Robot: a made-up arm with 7 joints.
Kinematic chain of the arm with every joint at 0, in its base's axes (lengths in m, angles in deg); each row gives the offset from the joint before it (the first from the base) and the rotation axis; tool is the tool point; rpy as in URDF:
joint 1: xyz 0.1 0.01 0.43 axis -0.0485 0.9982 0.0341
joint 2: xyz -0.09 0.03 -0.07 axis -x
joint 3: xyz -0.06 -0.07 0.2 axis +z
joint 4: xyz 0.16 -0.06 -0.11 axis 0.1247 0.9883 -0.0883
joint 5: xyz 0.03 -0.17 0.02 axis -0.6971 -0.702 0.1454
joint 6: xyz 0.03 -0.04 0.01 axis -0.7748 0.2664 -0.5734
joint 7: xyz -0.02 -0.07 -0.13 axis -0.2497 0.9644 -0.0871
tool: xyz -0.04 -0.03 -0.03 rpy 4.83 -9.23 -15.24
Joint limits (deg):
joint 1: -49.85..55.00
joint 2: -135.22..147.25
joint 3: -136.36..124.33
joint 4: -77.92..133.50
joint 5: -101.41..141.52
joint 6: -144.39..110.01
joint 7: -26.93..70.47
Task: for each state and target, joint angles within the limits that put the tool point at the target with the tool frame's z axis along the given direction. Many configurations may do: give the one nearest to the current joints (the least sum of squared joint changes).
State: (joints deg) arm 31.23 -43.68 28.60 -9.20 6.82 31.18 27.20
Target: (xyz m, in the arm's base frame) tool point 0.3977 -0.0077 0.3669 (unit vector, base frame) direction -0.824 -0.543 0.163
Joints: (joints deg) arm 15.97 -36.39 79.49 -30.80 36.74 32.04 0.65
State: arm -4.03 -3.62 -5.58 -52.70 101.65 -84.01 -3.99
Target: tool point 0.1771 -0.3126 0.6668 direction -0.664 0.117 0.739
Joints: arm 13.38 16.12 -32.95 -40.56 96.04 -97.97 -18.62
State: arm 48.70 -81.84 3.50 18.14 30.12 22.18 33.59
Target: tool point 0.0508 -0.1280 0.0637 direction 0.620 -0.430 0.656
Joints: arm 45.97 -67.75 43.21 8.56 24.62 20.15 37.23
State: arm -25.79 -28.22 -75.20 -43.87 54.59 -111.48 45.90
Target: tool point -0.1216 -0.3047 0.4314 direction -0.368 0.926 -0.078
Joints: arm -37.32 6.75 -59.68 -67.88 53.06 -137.27 66.75
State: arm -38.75 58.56 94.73 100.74 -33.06 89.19 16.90
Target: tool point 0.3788 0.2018 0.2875 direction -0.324 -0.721 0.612
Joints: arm -49.85 81.42 118.34 120.03 -49.95 81.55 55.27
